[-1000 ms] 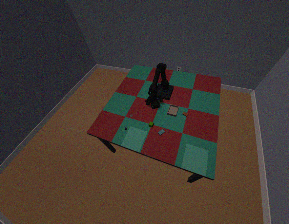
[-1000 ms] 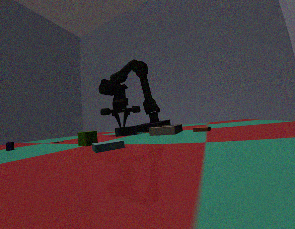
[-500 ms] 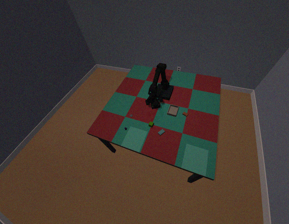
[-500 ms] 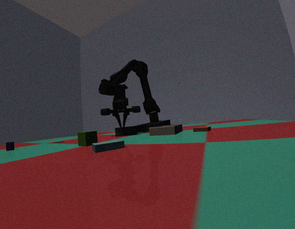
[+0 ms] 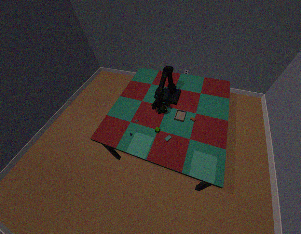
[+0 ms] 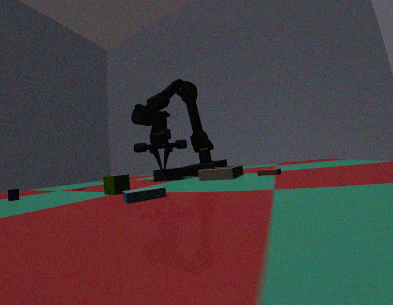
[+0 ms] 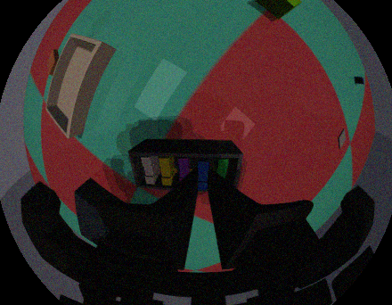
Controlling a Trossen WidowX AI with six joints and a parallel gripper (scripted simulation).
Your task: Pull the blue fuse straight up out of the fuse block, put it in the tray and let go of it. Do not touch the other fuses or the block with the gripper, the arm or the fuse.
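Now: the tan tray 220 mm to the left of my gripper tip, 40 mm below it and 40 mm behind it. The rest, counted from my gripper tip: green cube: 230 mm ahead, 80 mm to the left, 20 mm below; small grey piece: 220 mm ahead, 190 mm to the right, 40 mm below; blue fuse: 10 mm below.
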